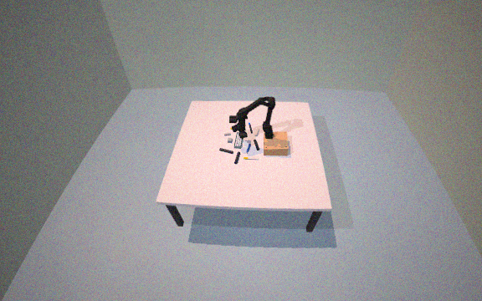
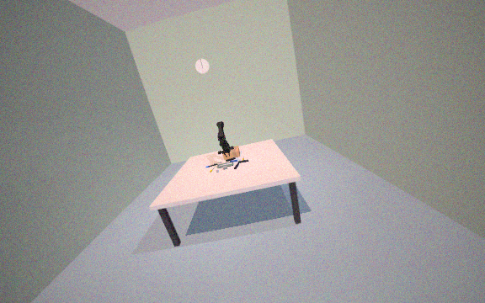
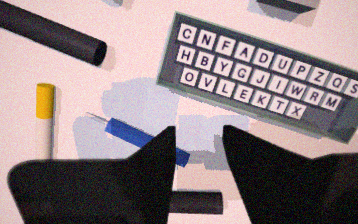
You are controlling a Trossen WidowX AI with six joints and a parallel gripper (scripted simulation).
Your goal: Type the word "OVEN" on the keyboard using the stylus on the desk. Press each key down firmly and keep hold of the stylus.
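Now: the blue stylus 70 mm behind my gripper tip, 60 mm to the left of it and 80 mm below it.
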